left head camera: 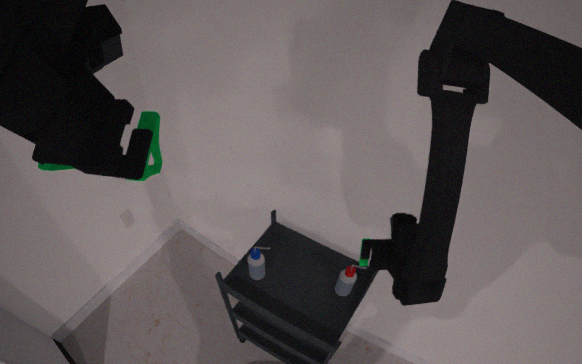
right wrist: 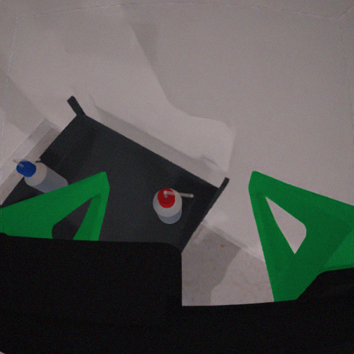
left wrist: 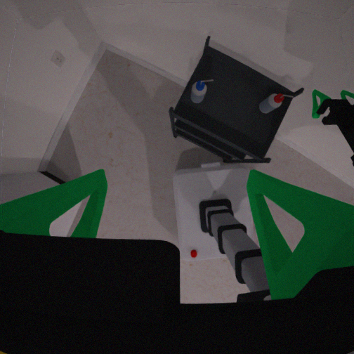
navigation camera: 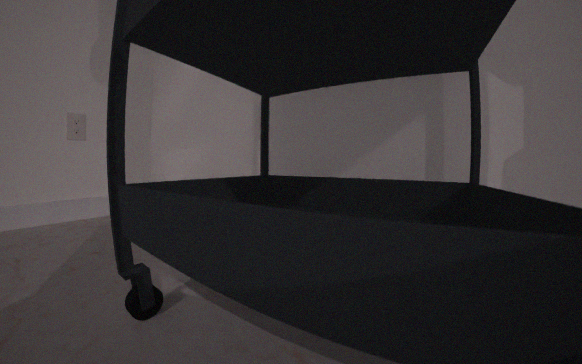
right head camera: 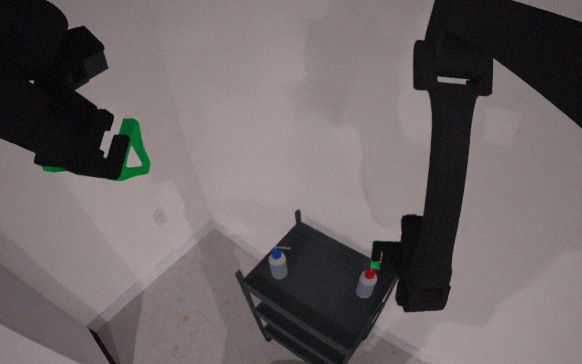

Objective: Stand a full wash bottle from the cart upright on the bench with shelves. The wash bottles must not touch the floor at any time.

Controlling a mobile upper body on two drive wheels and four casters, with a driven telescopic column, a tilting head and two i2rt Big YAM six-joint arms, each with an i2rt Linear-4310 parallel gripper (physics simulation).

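Places are measured from the left arm's base along level axes (x ahead, y left, z up), in millimetres.
Where they show: left gripper, fingertip midpoint: [left head camera: 126, 164] [right head camera: 121, 165]; right gripper, fingertip midpoint: [left head camera: 380, 241] [right head camera: 395, 243].
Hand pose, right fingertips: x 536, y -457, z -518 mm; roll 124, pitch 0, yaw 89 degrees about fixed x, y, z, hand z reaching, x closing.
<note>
Things, the pixels of their centre, and the offset from my right fingertips. "pt": a spot on its surface instead. Level surfaces: height alone.
- blue-capped wash bottle, body centre: [left head camera: 259, 260] [right head camera: 280, 260] 125 mm ahead, 322 mm left, 288 mm down
- red-capped wash bottle, body centre: [right head camera: 370, 279] [left head camera: 350, 278] 53 mm ahead, 13 mm left, 288 mm down
- dark cart's top, its level: 376 mm down
- cart's lower shelf, surface spot: [navigation camera: 325, 265] pt 108 mm back, 211 mm left, 863 mm down
A blue-capped wash bottle [left head camera: 256, 268] [right head camera: 278, 267] [left wrist: 198, 95] [right wrist: 46, 178] and a red-capped wash bottle [left head camera: 345, 284] [right head camera: 366, 286] [left wrist: 269, 104] [right wrist: 169, 214] stand upright on the dark cart's top [left head camera: 300, 270] [right head camera: 322, 282] [left wrist: 232, 100] [right wrist: 120, 160]. Both show bluish liquid. My right gripper [left head camera: 365, 252] [right head camera: 375, 255] [left wrist: 327, 91] [right wrist: 178, 179] is open and empty; in its wrist view the red-capped bottle appears between the fingers, below them, gap unclear. My left gripper [left head camera: 97, 168] [left wrist: 176, 177] is open and empty, high up left of the cart. I cannot identify the bench with shelves.
My pale base [left wrist: 190, 215] with its telescopic column [left wrist: 232, 237] is close to the cart's near side. Walls meet in a corner behind the cart. A grey panel [right head camera: 37, 295] with a black lower edge is at lower left. The cart's lower shelf [navigation camera: 325, 265] fills much of the navigation view.
</note>
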